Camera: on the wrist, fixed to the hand. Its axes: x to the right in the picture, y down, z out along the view.
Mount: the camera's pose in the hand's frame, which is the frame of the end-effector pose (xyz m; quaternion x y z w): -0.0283 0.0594 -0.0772 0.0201 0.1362 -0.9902 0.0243
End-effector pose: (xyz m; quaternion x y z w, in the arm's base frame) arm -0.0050 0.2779 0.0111 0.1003 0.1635 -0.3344 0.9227
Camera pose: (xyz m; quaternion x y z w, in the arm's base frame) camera -0.0050 0.3621 -0.0455 0.0954 -0.2222 0.9114 0.3330
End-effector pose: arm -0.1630 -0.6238 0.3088 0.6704 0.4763 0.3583 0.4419
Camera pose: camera -0.2217 -0.6407 0.3898 -0.4953 0.7428 -0.3471 0.2872
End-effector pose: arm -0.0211 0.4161 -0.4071 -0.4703 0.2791 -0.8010 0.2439
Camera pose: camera -0.0697 0.4083 -0.4958 0.1738 0.4417 0.3306 0.8157
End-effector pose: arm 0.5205 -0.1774 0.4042 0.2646 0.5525 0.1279 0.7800
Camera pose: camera 0.4442 -0.1212 0.4403 -0.5424 0.3842 -0.7443 0.0650
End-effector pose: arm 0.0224 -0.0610 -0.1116 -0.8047 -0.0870 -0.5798 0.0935
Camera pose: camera -0.0425 -0.1388 -0.1175 -0.1474 0.7978 0.2145 0.5438
